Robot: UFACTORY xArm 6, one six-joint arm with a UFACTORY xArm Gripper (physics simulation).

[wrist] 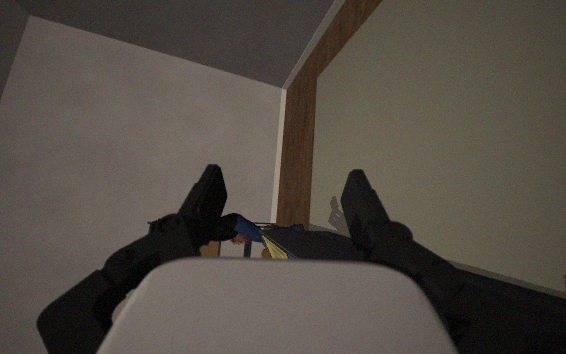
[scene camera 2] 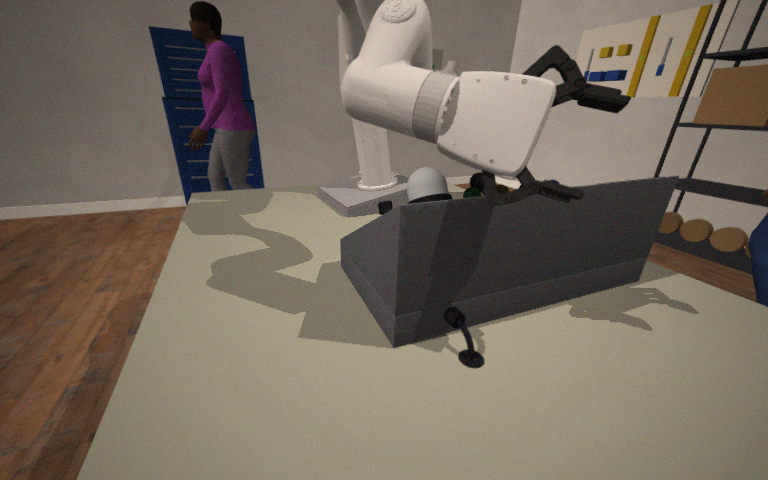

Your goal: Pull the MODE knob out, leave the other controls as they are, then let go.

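Pixels of known places: gripper, fingertip midpoint: (wrist: 284, 182) (scene camera 2: 602, 152); arm's base, link origin: (scene camera 2: 377, 184).
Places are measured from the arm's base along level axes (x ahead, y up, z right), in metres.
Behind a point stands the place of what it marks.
The dark grey control console (scene camera 2: 543, 243) @(x 0.630, y 0.061, z 0.106 m) (wrist: 315, 243) @(x 0.650, y 0.070, z -0.015 m) stands on the table with its back to scene camera 2. Its sloping face and labels are hidden there, so I cannot tell which control is the MODE knob or how far out it stands. Over its top edge show a pale grey dome (scene camera 2: 427, 182) @(x 0.575, y 0.155, z 0.282 m), a dark green control (scene camera 2: 472, 193) @(x 0.582, y 0.135, z 0.212 m) and part of a blue one (scene camera 2: 552, 182). A small black control (scene camera 2: 385, 207) @(x 0.421, y 0.076, z 0.241 m) shows at the console's left. My gripper (scene camera 2: 603, 148) @(x 0.701, y 0.200, z 0.167 m) (wrist: 284, 182) @(x 0.701, y 0.200, z 0.167 m) is wide open and empty, tilted sideways above the console, its lower finger near the top edge.
A black stalk with a round foot (scene camera 2: 471, 358) @(x 0.661, y -0.053, z 0.261 m) stands against the console's back. The arm's base plate (scene camera 2: 348, 204) @(x 0.083, y -0.024, z 0.144 m) is behind the console on the table (scene camera 2: 283, 407) @(x 0.608, y -0.056, z 0.482 m). A person (scene camera 2: 220, 90) stands by a blue cabinet (scene camera 2: 178, 73). A shelf rack (scene camera 2: 669, 148) is at the right.
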